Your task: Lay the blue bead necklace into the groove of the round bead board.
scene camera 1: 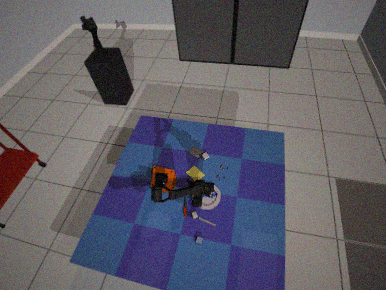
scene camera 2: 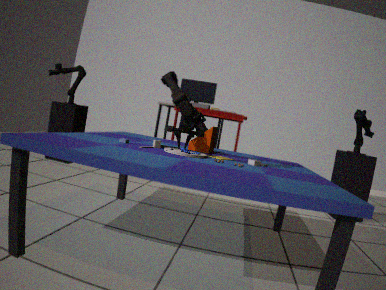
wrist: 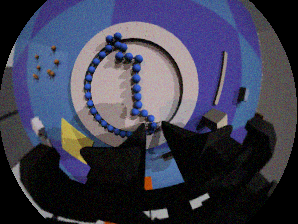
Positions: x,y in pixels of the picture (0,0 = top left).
Scene:
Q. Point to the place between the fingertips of the gripper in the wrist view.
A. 153,124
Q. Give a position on a yellow card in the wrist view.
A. At 73,140

